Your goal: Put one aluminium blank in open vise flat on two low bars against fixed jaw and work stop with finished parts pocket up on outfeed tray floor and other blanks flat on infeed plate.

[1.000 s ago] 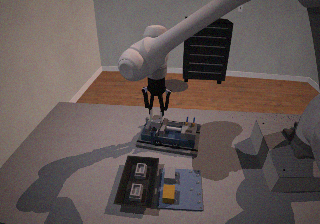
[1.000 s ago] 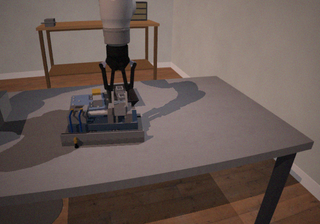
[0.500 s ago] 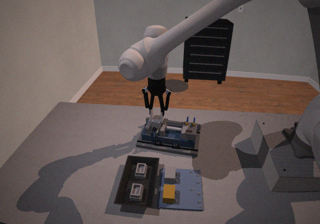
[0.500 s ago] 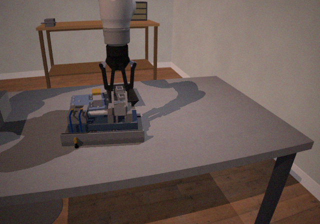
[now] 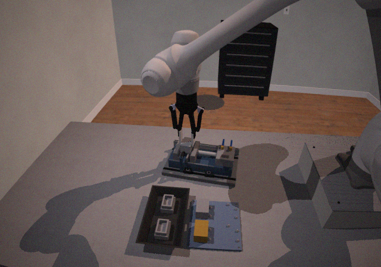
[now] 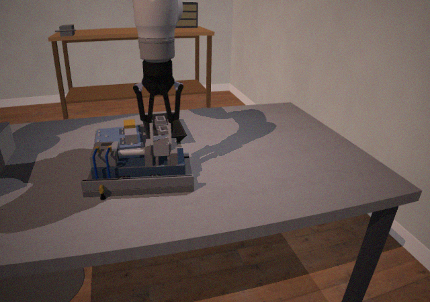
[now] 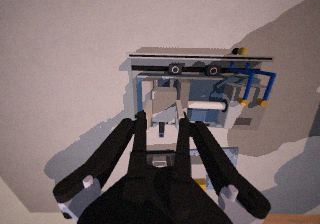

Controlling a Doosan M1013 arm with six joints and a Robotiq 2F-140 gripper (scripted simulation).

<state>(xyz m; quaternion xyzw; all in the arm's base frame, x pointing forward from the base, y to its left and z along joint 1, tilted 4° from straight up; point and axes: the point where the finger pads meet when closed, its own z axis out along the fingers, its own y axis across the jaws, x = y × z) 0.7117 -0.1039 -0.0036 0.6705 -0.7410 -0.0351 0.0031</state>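
My hand is 100 mm above the blue vise, 70 mm past it and 10 mm to the right of it. The rest, counted from my hand: brass blank 340 mm to the left, 110 mm below, 90 mm behind; aluminium blank 250 mm to the left, 110 mm below, 90 mm behind; infeed plate 300 mm to the left, 140 mm below, 130 mm behind.
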